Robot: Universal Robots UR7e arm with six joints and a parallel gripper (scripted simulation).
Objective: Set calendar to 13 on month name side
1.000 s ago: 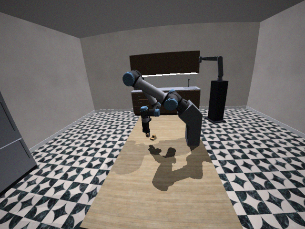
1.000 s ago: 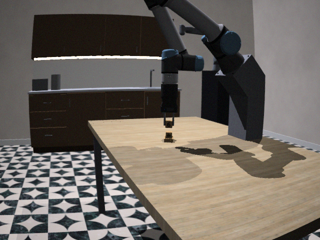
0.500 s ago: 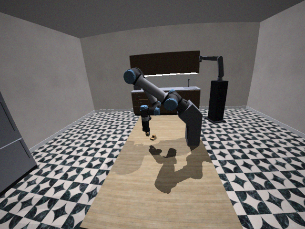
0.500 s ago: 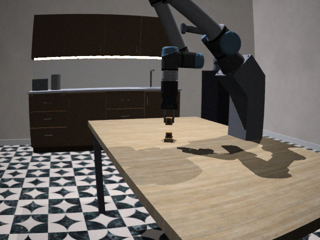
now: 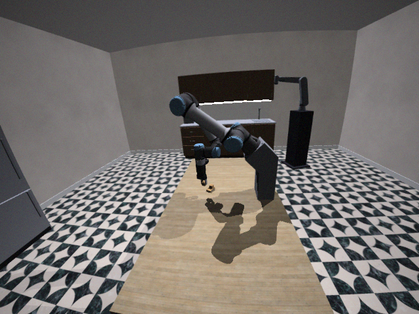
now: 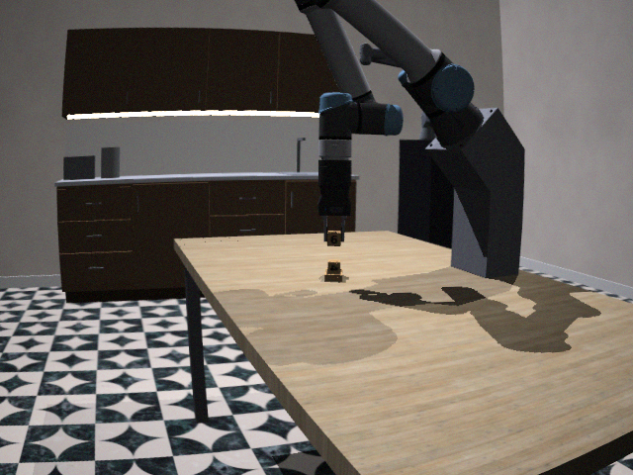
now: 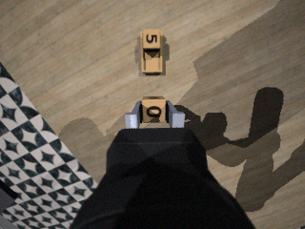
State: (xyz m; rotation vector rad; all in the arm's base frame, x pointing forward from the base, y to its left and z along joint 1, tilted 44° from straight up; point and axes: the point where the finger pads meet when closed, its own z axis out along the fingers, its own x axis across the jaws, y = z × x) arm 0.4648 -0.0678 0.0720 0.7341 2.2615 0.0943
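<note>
The wooden tray is 120 mm below my hand, 70 mm to the right of it and 60 mm behind it.
</note>
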